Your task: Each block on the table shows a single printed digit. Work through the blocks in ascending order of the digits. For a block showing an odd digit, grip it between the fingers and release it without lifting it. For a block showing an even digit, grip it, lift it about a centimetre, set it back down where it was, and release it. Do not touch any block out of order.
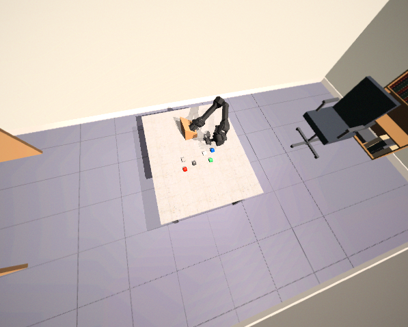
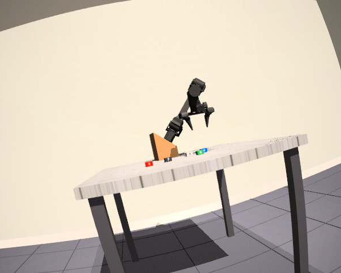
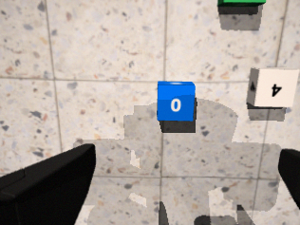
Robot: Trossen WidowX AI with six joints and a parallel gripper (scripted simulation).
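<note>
My gripper tip is 110 mm above the blue block. Round my gripper tip: dark block (80 mm ahead, 210 mm to the right, 110 mm below); green block (90 mm ahead, 50 mm to the right, 110 mm below); white block (10 mm ahead, 90 mm to the right, 110 mm below).
</note>
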